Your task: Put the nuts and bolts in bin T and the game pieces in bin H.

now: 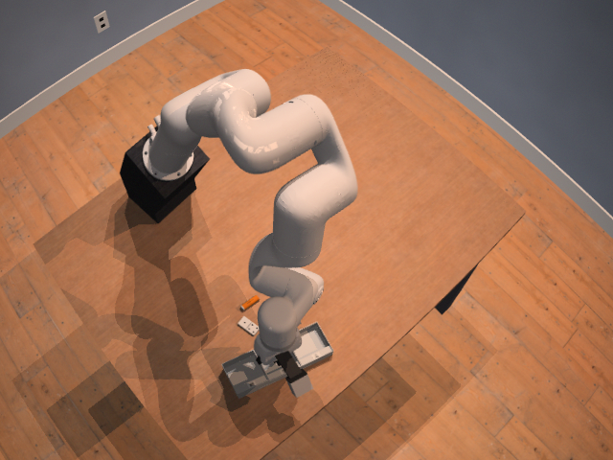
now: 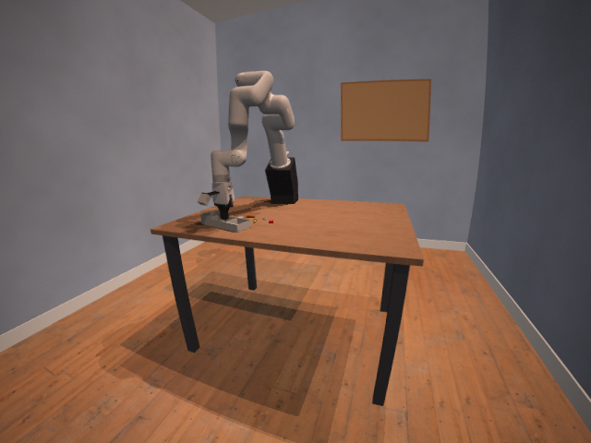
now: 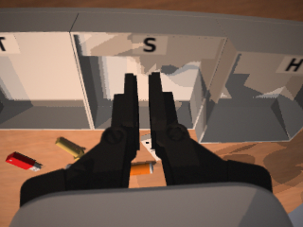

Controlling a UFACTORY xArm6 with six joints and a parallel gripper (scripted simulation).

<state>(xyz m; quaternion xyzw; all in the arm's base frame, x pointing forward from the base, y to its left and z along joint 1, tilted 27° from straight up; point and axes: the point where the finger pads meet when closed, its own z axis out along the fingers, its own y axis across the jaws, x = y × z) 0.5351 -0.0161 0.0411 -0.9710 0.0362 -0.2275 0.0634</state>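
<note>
Right now my hand is 30 mm above the grey bin tray. Round my hand: orange cylinder 170 mm behind, 20 mm to the left, 40 mm below; white domino 110 mm behind, 10 mm to the right, 50 mm below; brass bolt 110 mm behind, 90 mm to the left, 50 mm below.
</note>
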